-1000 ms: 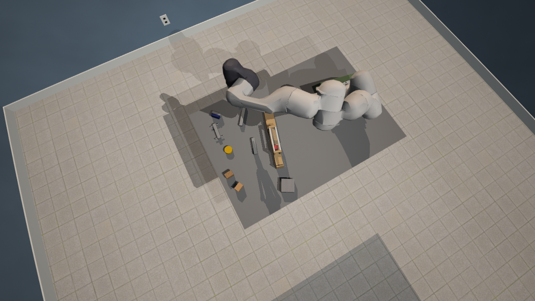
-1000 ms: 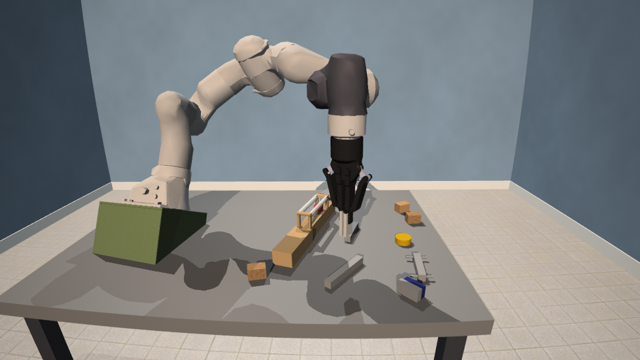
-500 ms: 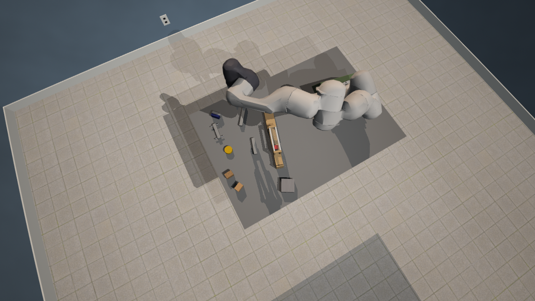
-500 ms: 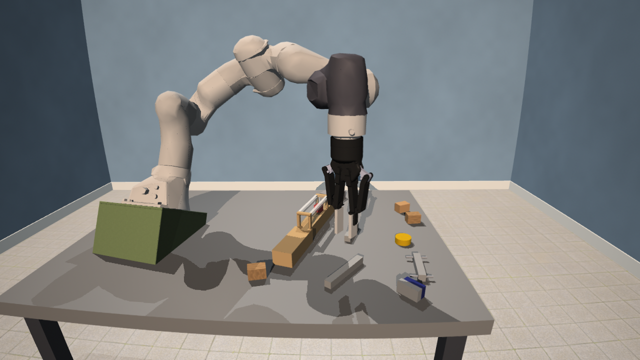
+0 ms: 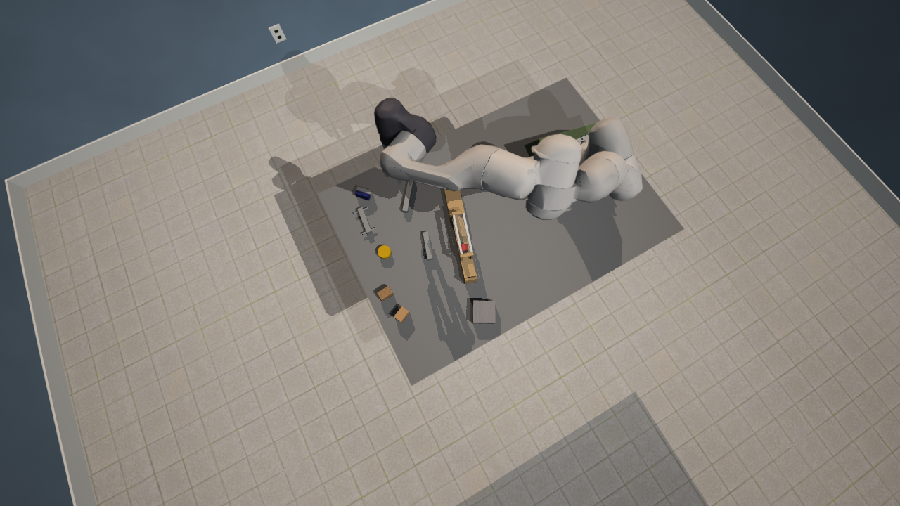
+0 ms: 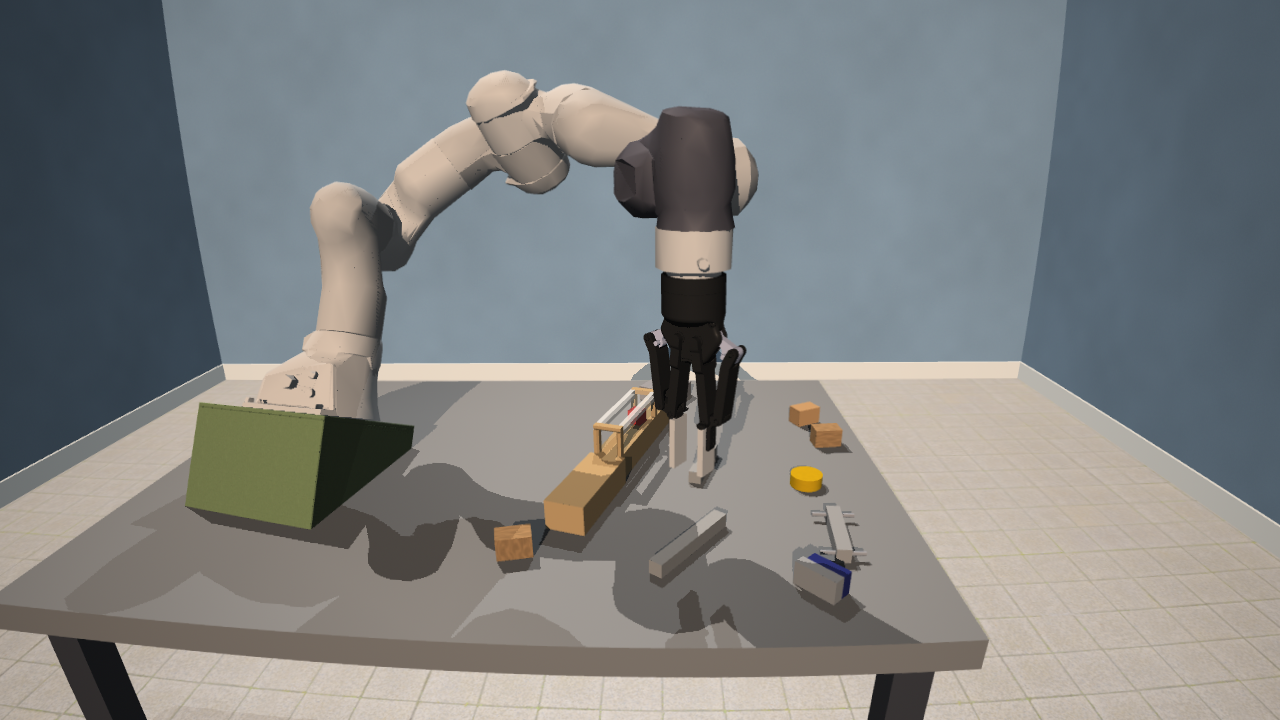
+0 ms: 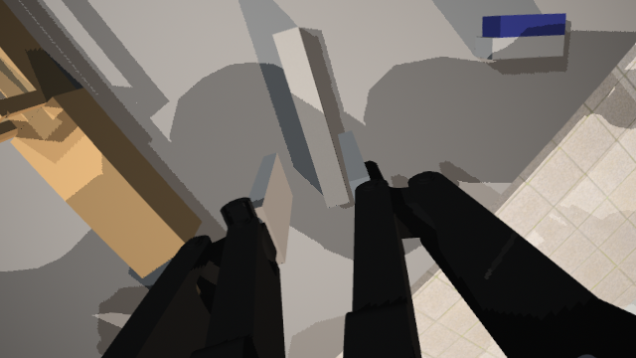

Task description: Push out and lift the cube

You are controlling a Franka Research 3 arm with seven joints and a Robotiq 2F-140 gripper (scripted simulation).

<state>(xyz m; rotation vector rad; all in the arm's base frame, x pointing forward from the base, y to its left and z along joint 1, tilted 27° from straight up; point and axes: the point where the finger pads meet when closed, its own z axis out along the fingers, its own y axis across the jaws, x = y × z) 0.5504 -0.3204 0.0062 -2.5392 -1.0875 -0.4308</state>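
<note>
The long grey bar lies 140 mm below my hand. The rest, counted from my hand: short grey bar 230 mm to the left, 140 mm below, 50 mm ahead; then grey cross piece 200 mm ahead, 140 mm below; then blue-grey block 150 mm ahead, 140 mm below, 100 mm to the right.
</note>
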